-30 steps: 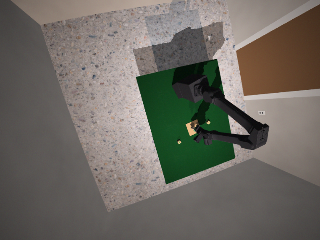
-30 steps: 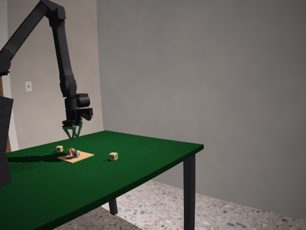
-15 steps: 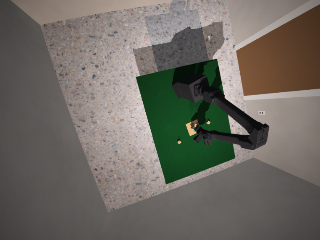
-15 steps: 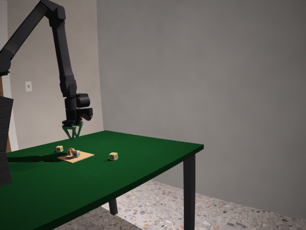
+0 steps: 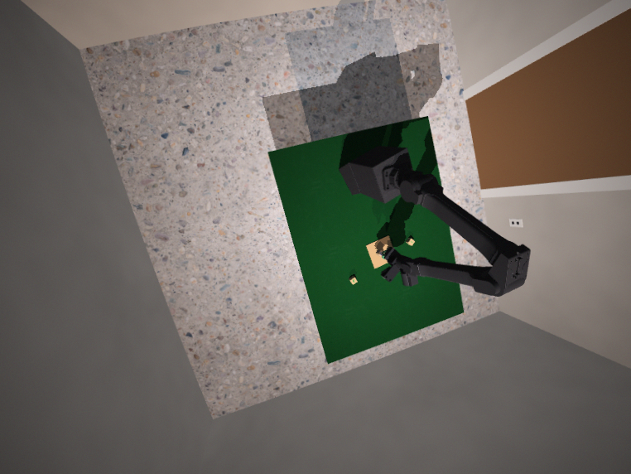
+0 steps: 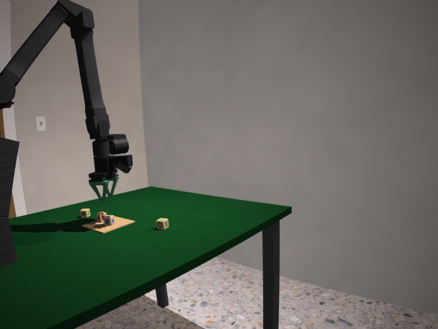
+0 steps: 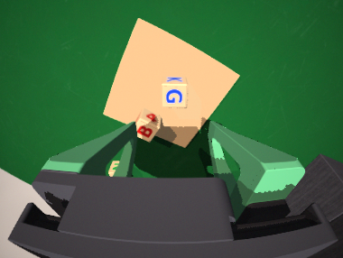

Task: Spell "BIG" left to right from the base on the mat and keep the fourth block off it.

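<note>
Now: hand 2 cm to the right of the tan mat and 10 cm above it. From my hand the other things lie so: I block: 1 cm behind, 19 cm to the left, 9 cm below; then B block: 6 cm to the left, 9 cm below.
</note>
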